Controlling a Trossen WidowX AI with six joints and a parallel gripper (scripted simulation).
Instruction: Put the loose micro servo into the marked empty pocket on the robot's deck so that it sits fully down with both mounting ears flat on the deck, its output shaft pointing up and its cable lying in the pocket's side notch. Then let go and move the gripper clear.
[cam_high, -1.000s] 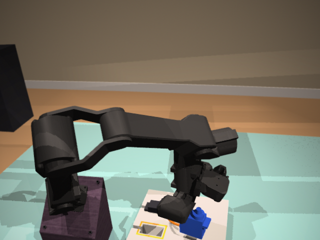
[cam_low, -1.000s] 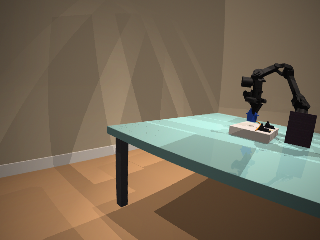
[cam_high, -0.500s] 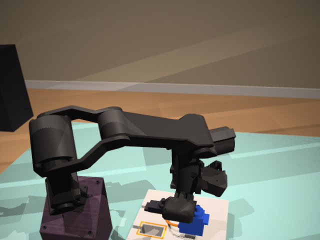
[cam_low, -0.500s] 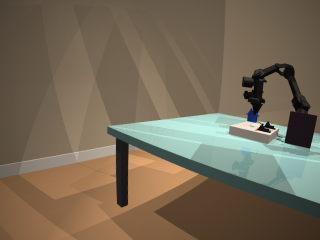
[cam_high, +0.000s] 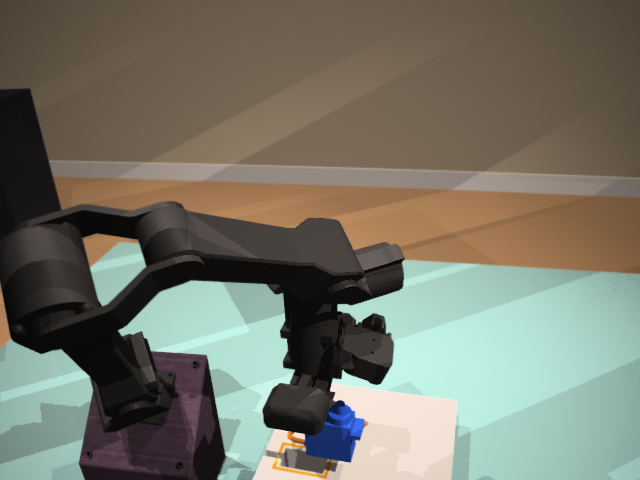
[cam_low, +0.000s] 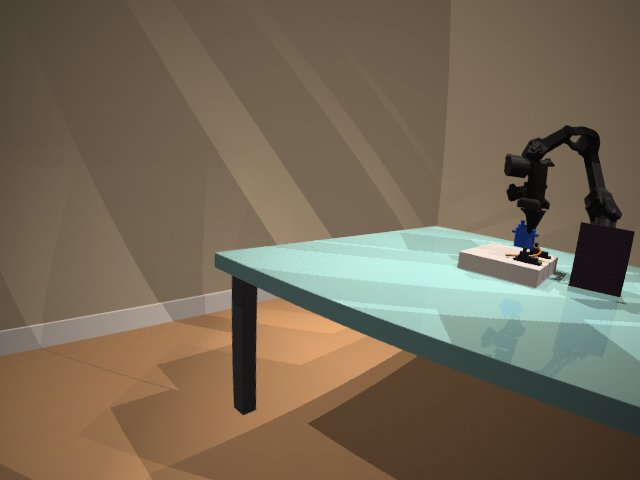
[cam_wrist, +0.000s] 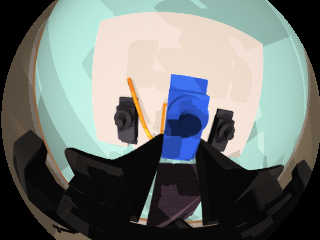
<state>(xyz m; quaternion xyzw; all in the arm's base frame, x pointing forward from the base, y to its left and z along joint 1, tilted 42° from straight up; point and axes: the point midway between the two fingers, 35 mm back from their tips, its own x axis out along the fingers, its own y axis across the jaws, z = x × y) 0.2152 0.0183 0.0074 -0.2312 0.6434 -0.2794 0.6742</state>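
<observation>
Right now the deck is 90 mm ahead of my gripper tip, 10 mm to the right of it and 100 mm below it.
</observation>
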